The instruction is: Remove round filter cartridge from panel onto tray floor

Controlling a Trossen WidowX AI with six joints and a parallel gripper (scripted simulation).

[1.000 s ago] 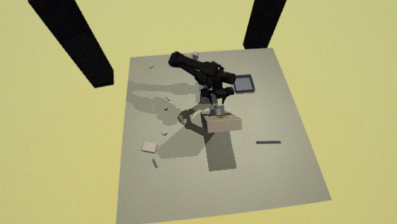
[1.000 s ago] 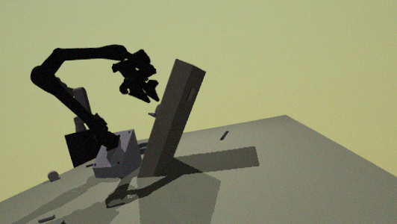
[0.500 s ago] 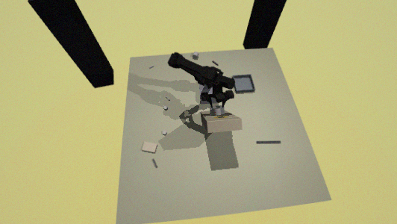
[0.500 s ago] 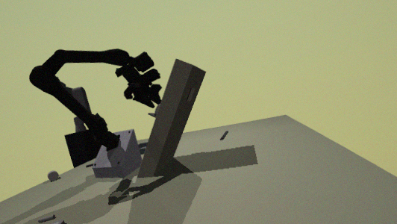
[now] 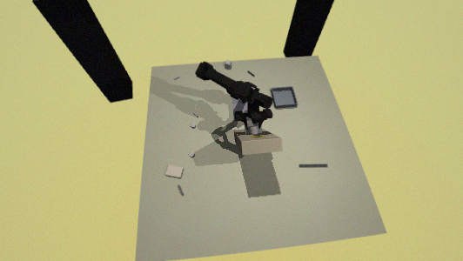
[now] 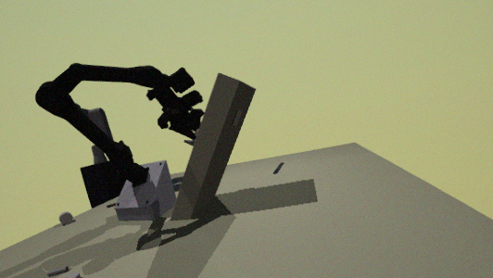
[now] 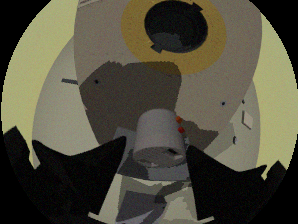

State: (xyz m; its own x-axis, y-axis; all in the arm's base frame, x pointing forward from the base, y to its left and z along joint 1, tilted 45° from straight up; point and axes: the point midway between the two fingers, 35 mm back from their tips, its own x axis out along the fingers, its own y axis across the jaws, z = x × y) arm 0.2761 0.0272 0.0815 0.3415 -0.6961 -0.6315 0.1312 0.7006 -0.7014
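Right now my gripper tip is 300 mm past the dark-walled tray, 330 mm to the right of it and 210 mm above it. From my gripper tip the other things lie so: round filter cartridge right at my gripper tip; then cream tile 60 mm ahead, 470 mm to the right, 210 mm below.
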